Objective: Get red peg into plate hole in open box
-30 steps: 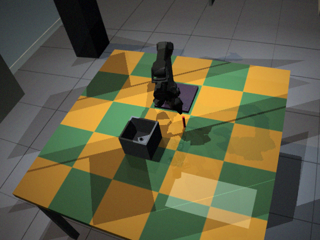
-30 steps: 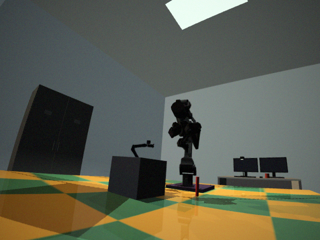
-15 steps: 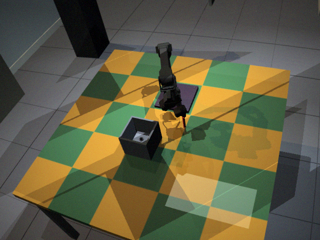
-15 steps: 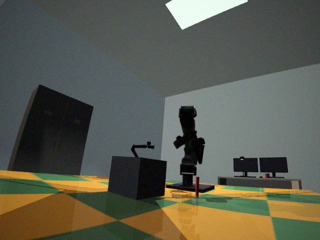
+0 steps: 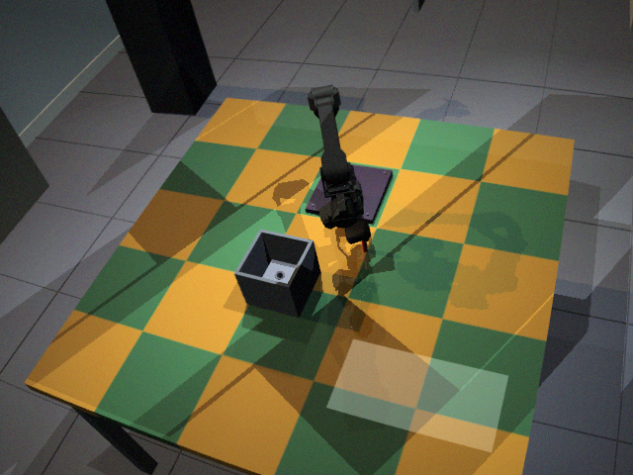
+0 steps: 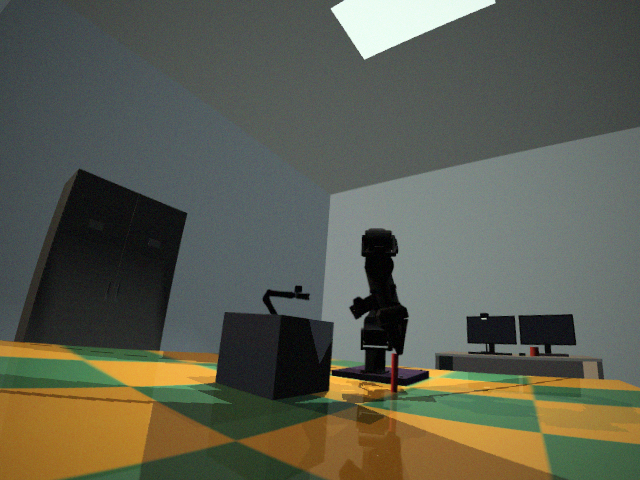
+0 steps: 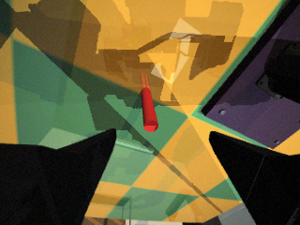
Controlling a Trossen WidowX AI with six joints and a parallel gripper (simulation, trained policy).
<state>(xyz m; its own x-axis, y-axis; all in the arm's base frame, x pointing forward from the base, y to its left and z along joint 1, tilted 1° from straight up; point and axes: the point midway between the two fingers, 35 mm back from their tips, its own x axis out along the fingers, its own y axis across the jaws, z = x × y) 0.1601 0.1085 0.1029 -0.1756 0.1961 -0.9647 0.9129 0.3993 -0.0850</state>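
The red peg is 10 mm ahead of my gripper tip and 40 mm below it. The rest, counted from my gripper tip: grey plate: 190 mm ahead, 190 mm to the right, 40 mm below.
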